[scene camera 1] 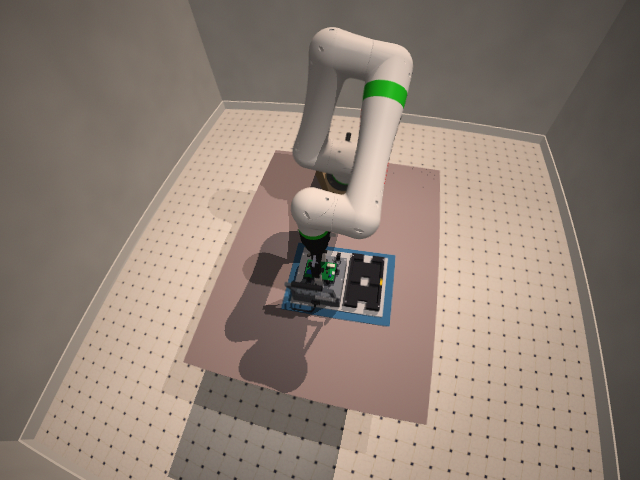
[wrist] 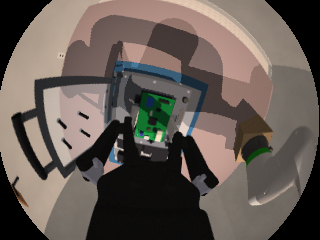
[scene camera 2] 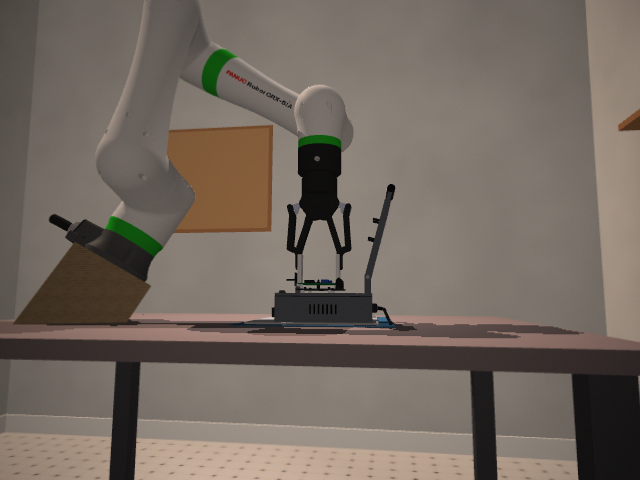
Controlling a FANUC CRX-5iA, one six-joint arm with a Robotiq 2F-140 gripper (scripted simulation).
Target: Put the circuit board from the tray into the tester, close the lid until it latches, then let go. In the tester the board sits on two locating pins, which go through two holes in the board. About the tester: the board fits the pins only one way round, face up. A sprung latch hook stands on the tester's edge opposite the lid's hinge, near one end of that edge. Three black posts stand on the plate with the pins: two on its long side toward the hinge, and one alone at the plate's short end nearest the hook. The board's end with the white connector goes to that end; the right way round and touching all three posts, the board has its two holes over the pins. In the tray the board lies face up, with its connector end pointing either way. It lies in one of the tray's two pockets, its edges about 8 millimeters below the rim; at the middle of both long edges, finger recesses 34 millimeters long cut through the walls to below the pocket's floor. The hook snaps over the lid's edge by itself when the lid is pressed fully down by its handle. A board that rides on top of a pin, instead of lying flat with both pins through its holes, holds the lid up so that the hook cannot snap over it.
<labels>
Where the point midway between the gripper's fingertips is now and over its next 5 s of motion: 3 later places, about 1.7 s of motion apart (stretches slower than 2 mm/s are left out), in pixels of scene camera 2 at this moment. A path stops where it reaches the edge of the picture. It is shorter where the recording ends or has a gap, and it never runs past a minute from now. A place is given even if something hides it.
The gripper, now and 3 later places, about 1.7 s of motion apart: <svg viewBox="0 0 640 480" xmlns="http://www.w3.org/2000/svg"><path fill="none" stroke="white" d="M318 286L319 262L319 177L386 177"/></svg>
</labels>
